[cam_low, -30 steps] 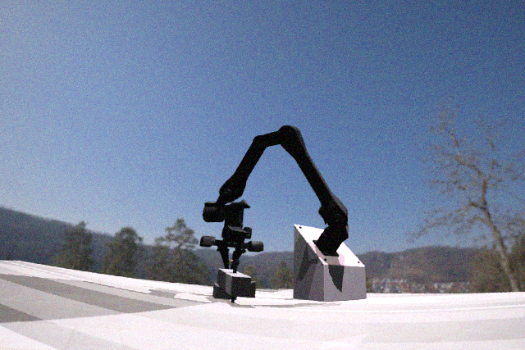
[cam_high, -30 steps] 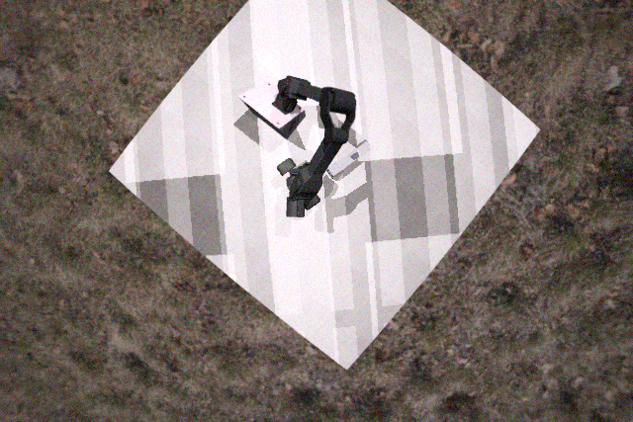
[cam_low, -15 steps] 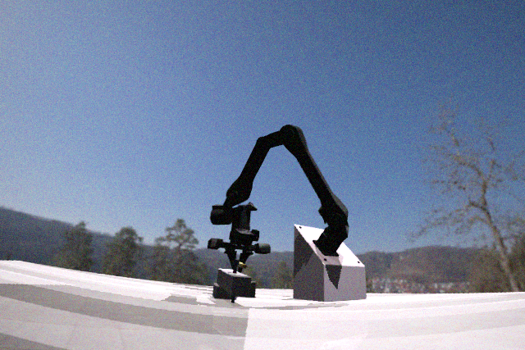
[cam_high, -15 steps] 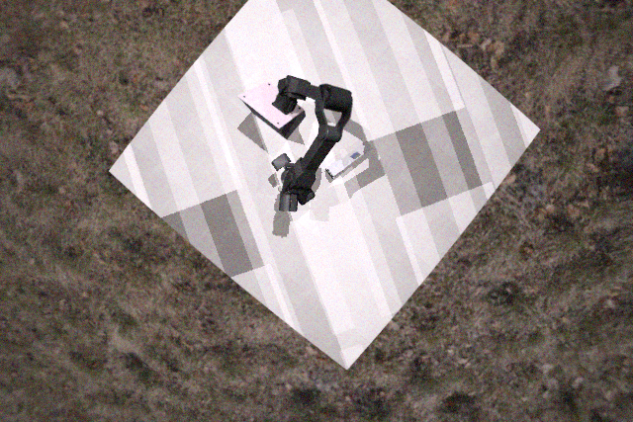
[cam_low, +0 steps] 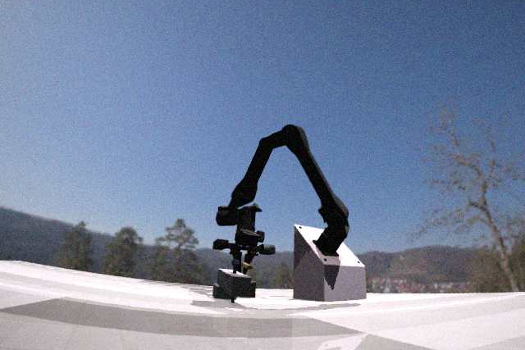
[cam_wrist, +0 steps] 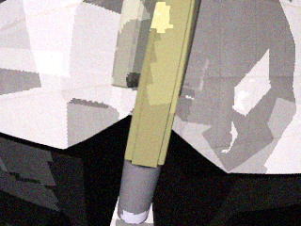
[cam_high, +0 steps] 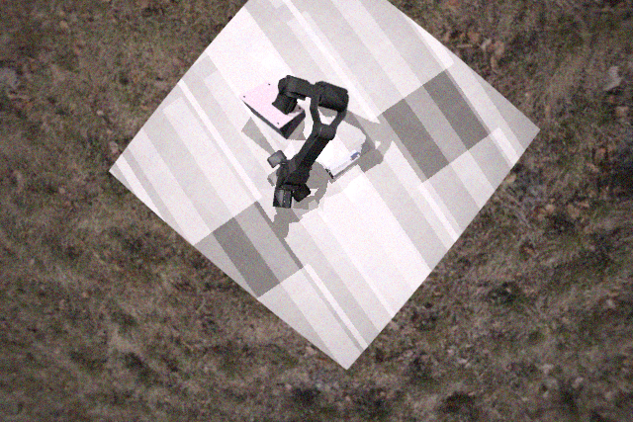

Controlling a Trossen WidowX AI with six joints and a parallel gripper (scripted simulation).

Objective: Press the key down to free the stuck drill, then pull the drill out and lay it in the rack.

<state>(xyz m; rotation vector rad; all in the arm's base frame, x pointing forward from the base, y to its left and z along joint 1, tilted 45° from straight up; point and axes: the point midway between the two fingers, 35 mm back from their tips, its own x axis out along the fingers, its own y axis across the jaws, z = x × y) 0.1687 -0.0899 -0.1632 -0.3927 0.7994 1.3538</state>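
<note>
Right now the grey-beige block is 50 mm to the left of my gripper tip, 30 mm below it and 10 mm ahead of it. Round my gripper tip: dark key 210 mm to the left, 140 mm ahead; then drill 40 mm to the left, 30 mm above, 10 mm ahead.
</note>
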